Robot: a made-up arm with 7 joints. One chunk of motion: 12 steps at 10 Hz.
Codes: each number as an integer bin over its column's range. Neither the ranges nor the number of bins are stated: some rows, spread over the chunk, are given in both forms.
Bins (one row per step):
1: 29 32 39 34 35 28
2: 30 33 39 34 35 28
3: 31 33 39 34 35 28
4: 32 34 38 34 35 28
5: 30 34 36 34 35 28
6: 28 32 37 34 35 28
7: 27 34 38 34 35 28
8: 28 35 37 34 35 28
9: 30 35 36 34 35 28
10: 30 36 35 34 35 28
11: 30 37 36 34 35 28
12: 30 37 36 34 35 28
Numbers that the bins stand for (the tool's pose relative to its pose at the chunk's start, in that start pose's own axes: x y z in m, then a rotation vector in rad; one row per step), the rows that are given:
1: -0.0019 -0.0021 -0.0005 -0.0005 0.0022 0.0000
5: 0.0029 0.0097 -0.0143 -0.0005 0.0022 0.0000
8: -0.0067 0.0156 -0.0097 -0.0005 0.0022 0.0000
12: 0.0029 0.0273 -0.0143 -0.0005 0.0022 0.0000
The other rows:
2: 0.0029 0.0038 -0.0005 -0.0005 0.0022 0.0000
3: 0.0076 0.0038 -0.0005 -0.0005 0.0022 0.0000
4: 0.0124 0.0097 -0.0051 -0.0005 0.0022 0.0000
6: -0.0067 -0.0021 -0.0097 -0.0005 0.0022 0.0000
7: -0.0114 0.0097 -0.0051 -0.0005 0.0022 0.0000
9: 0.0029 0.0156 -0.0143 -0.0005 0.0022 0.0000
10: 0.0029 0.0214 -0.0189 -0.0005 0.0022 0.0000
11: 0.0029 0.0273 -0.0143 -0.0005 0.0022 0.0000

